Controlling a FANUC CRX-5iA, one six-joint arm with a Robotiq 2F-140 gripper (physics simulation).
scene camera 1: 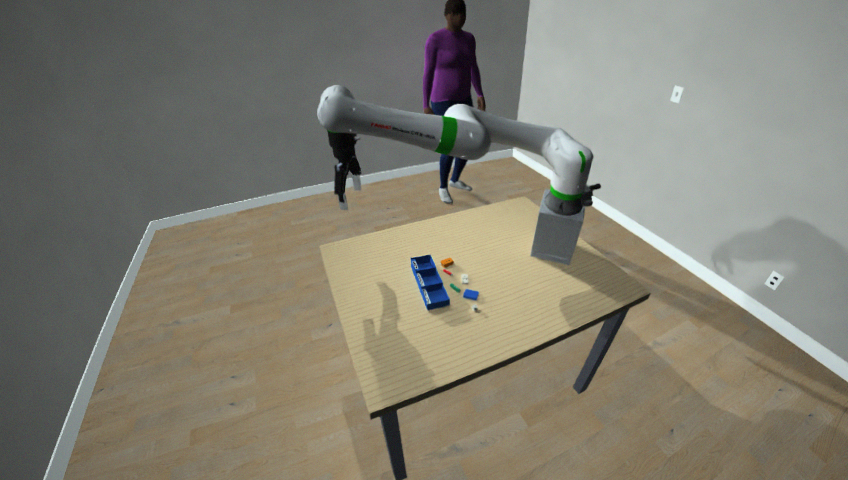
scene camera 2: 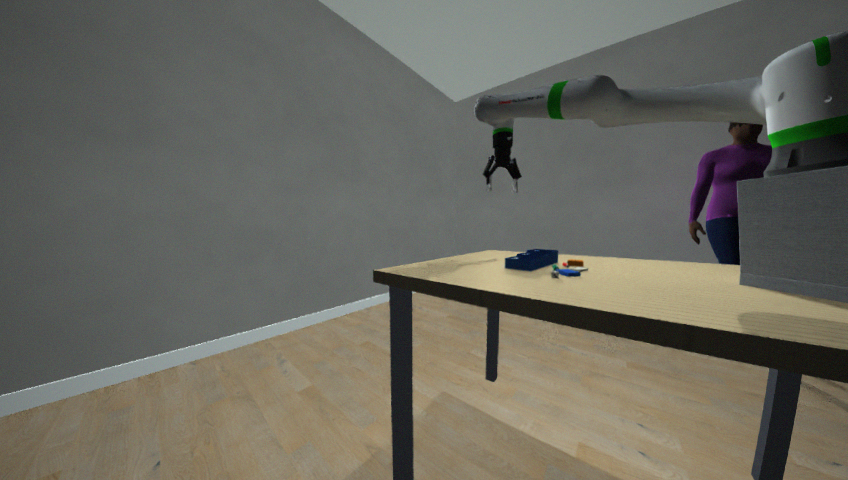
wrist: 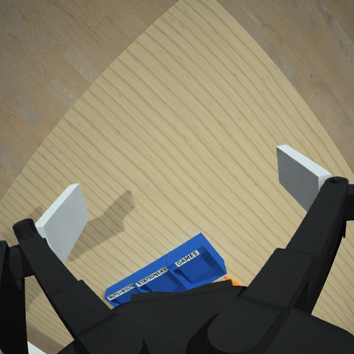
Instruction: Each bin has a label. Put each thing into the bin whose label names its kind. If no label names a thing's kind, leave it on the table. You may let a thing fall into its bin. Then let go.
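Places are measured from the arm's base along level axes (x ahead, y left, z up), in metres.
Pixels of known places: gripper, fingertip midpoint: (scene camera 1: 351, 199) (scene camera 2: 502, 191); arm's base, link origin: (scene camera 1: 563, 203) (scene camera 2: 821, 169).
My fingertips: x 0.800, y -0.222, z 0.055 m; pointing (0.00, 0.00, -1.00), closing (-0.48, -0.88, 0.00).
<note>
Ahead of a thing's pixels: the offset from my fingertips to its top centre. "spot": to the spot under its first point. Level surfaces: height alone.
Three joined blue bins {0.227 m back, 0.227 m left, 0.259 m down} (scene camera 2: 531, 261) stand on the table. Their labels read GAMES (wrist: 187, 258), STATIONERY (wrist: 151, 276) and NUTS+BOLTS (wrist: 121, 292) in the wrist view. Beside them lie an orange block {0.338 m back, 0.135 m left, 0.287 m down} (scene camera 1: 446, 261) (scene camera 2: 574, 262) (wrist: 231, 281) near the GAMES bin {spot: 0.246 m back, 0.104 m left, 0.288 m down} (scene camera 1: 423, 261), a small red piece {0.321 m back, 0.189 m left, 0.295 m down} (scene camera 1: 447, 272), a white piece {0.370 m back, 0.246 m left, 0.298 m down} (scene camera 1: 465, 278), a green piece {0.312 m back, 0.282 m left, 0.291 m down} (scene camera 1: 455, 287), a blue block {0.356 m back, 0.335 m left, 0.295 m down} (scene camera 1: 470, 294) (scene camera 2: 569, 272) and a small greyish piece {0.340 m back, 0.402 m left, 0.289 m down} (scene camera 1: 475, 308) (scene camera 2: 555, 274). My gripper (scene camera 1: 349, 193) (scene camera 2: 502, 188) (wrist: 179, 182) is open and empty, high above the bins' level.
The table {0.305 m down} (scene camera 1: 505, 333) (scene camera 2: 654, 291) carries the arm's grey base block (scene camera 1: 556, 234) (scene camera 2: 797, 231) at one side. A person in a purple top (scene camera 1: 452, 65) (scene camera 2: 728, 178) stands on the floor behind the table and arm. Arm shadows fall on the table.
</note>
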